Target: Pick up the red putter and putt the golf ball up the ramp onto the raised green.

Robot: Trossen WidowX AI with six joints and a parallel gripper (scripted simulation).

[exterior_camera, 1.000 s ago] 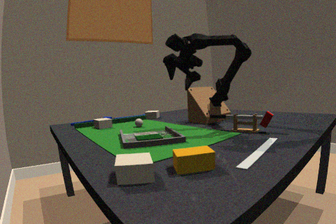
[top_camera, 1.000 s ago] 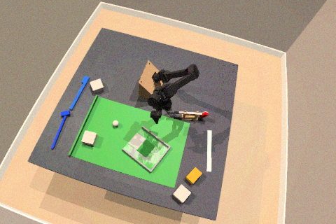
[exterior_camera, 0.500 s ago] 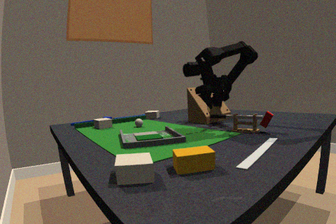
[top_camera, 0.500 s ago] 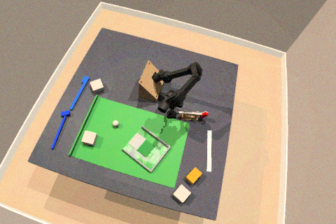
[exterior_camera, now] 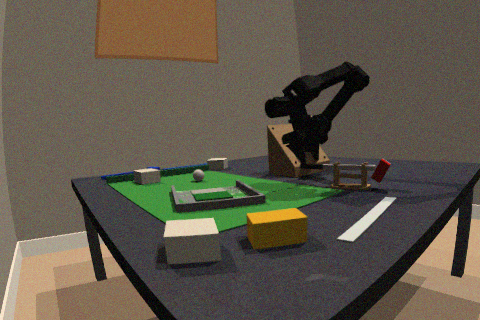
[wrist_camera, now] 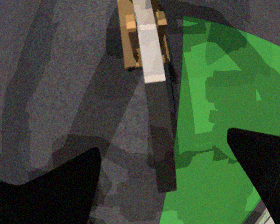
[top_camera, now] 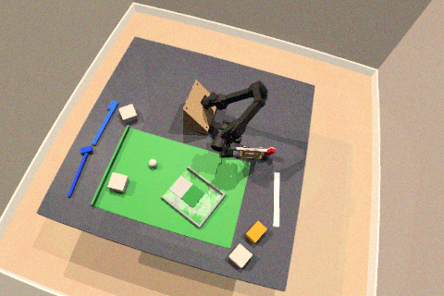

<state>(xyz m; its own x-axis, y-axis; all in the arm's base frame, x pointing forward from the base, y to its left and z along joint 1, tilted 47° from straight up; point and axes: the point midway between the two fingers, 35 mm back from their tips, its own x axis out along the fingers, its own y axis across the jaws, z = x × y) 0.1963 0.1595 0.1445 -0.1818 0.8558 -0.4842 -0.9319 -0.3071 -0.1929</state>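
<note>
The red putter is 11 cm to the left of my gripper tip, 4 cm behind it and 2 cm below it. From my gripper tip the other things lie so: green mat 29 cm ahead, 19 cm to the right, 7 cm below; white strip 34 cm to the left, 14 cm ahead, 7 cm below; wooden rack 12 cm to the left, 5 cm behind, 4 cm below.
</note>
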